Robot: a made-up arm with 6 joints.
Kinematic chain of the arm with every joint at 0, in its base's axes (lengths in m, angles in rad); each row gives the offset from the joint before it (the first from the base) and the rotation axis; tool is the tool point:
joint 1: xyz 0 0 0.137 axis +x
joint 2: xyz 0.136 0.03 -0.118 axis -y
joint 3: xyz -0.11 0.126 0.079 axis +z
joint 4: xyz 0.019 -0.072 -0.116 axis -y
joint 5: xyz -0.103 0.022 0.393 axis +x
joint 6: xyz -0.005 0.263 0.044 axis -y
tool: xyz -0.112 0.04 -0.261
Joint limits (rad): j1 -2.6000..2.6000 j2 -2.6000..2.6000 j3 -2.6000..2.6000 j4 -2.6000..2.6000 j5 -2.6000..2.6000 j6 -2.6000..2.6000
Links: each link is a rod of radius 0.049 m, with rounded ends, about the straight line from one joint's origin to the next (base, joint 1, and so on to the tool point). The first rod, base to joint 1, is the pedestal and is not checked.
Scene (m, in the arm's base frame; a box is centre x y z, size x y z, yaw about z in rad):
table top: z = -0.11
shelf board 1: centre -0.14 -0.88 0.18 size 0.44 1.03 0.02 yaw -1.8
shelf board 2: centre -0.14 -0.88 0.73 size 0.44 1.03 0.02 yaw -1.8
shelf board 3: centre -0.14 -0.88 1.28 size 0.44 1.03 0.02 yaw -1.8
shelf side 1: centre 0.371 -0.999 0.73 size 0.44 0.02 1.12 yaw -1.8
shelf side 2: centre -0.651 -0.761 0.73 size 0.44 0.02 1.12 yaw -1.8
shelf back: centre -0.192 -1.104 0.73 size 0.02 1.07 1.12 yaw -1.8
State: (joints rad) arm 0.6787 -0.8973 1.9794 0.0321 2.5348 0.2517
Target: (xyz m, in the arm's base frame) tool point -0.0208 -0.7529 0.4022
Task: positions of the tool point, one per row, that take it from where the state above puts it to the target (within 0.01 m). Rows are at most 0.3 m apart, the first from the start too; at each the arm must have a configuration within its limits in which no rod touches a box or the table.
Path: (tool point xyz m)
1: 0.6922 -0.1729 0.5286
2: 0.5703 -0.3225 0.6245
3: 0.4023 -0.5037 0.6339
4: 0.2000 -0.6632 0.5516
5: -0.0208 -0.7529 0.4022

